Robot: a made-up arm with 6 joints. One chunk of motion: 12 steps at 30 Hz.
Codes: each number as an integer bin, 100 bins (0 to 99) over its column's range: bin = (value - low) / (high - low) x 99, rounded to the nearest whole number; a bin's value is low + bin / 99 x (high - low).
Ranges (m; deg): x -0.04..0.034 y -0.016..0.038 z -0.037..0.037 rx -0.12..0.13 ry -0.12..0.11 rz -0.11..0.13
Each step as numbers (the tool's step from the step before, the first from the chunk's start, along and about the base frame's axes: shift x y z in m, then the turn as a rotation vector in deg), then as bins.
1 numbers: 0.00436 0.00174 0.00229 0.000 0.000 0.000
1 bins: 59 33 53 48 52 45
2 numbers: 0.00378 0.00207 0.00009 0.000 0.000 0.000
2 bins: 59 33 50 48 52 45
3 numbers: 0.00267 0.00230 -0.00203 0.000 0.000 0.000
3 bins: 57 34 47 48 52 45
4 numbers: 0.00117 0.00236 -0.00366 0.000 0.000 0.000
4 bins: 55 34 45 48 52 45
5 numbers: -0.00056 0.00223 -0.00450 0.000 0.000 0.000
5 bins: 53 33 43 48 52 45
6 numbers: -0.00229 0.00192 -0.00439 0.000 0.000 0.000
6 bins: 50 33 44 48 52 45
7 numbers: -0.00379 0.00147 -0.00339 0.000 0.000 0.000
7 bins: 48 32 45 48 52 45
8 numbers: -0.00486 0.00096 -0.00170 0.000 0.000 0.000
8 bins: 47 31 47 48 52 45
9 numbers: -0.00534 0.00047 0.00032 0.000 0.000 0.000
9 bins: 46 30 50 48 52 45
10 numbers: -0.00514 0.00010 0.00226 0.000 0.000 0.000
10 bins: 47 30 53 48 52 45
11 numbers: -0.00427 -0.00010 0.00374 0.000 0.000 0.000
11 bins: 48 29 55 48 52 45
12 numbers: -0.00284 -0.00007 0.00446 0.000 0.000 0.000
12 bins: 50 29 55 48 52 45
